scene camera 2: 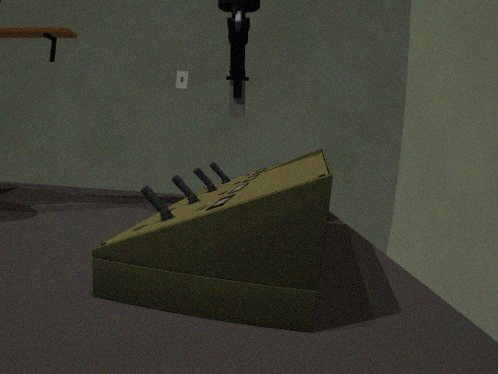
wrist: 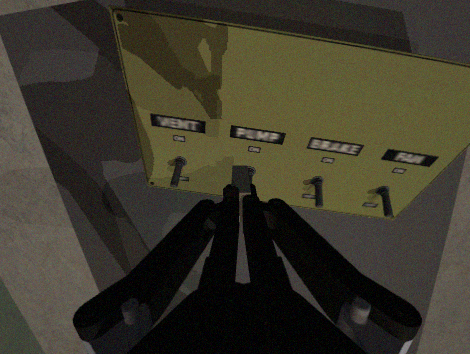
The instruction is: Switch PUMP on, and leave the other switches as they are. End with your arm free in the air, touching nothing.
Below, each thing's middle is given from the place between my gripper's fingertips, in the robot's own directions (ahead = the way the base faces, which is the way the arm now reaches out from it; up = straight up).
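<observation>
Hand 14 cm above yellow switch box (wrist: pixel 297 109), 8 cm to the left of it, 3 cm short of it.
</observation>
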